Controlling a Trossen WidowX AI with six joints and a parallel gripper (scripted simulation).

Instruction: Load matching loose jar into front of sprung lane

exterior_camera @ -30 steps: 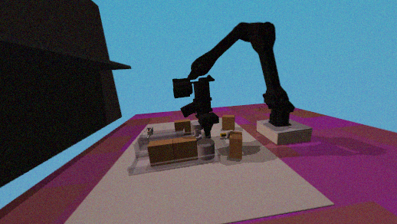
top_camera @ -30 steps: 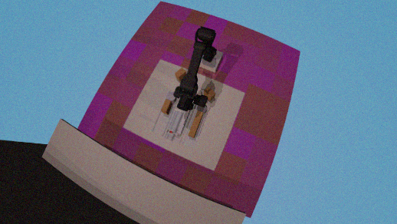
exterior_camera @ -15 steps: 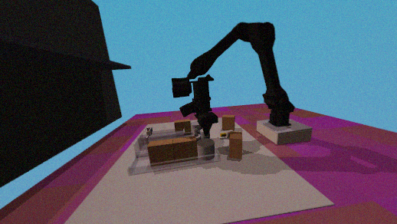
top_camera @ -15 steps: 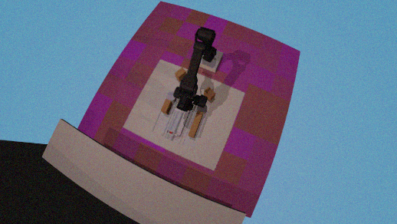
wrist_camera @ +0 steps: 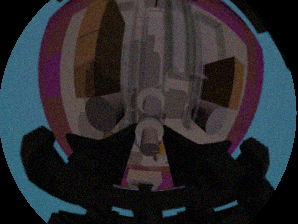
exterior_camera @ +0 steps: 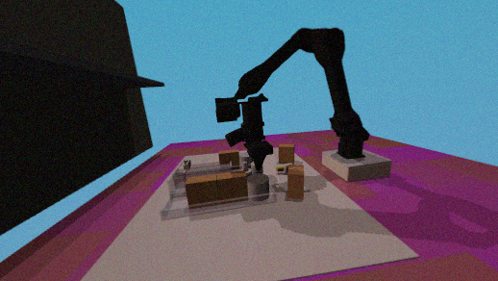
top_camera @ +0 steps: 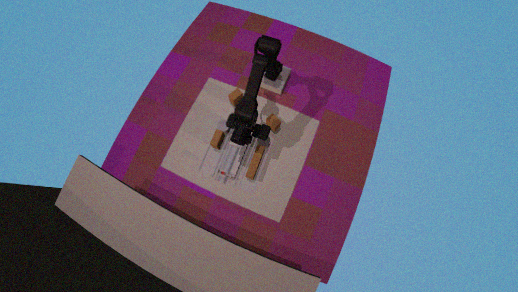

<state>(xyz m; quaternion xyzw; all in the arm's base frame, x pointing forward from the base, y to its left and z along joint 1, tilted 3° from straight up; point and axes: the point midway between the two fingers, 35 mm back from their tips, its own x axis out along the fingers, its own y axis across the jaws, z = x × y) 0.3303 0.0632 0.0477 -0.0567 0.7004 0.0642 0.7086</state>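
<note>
Right now my gripper tip is 15 cm short of the lane and 3 cm above it. Also, from my gripper tip: wall: 62 cm ahead, 5 cm to the left, 35 cm above.
</note>
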